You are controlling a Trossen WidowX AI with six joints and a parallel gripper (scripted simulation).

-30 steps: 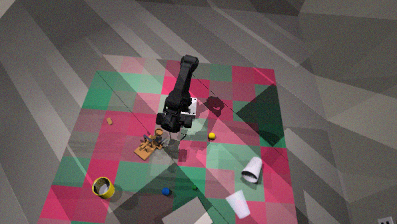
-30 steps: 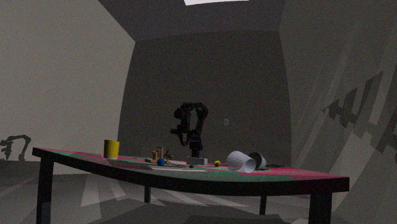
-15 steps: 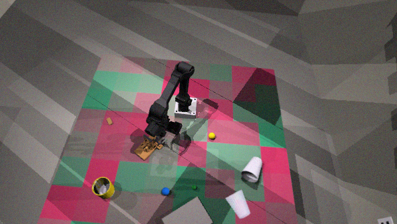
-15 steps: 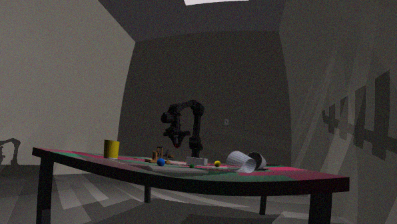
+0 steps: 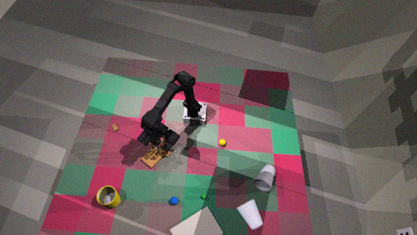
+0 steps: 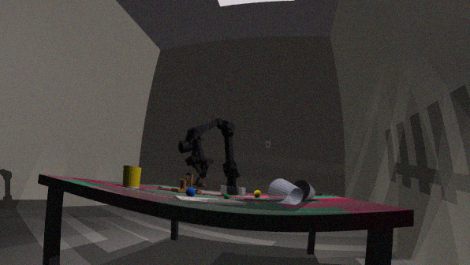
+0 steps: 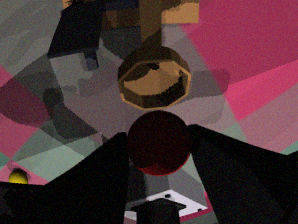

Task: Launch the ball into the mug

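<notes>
My gripper tip is 60 mm short of the catapult, 30 mm to the left of it and 40 mm above it. The rest, counted from my gripper tip: red ball 10 mm above; yellow ball 20 mm ahead, 310 mm to the left, 80 mm below; small brown block 100 mm behind, 320 mm to the right, 90 mm below.
</notes>
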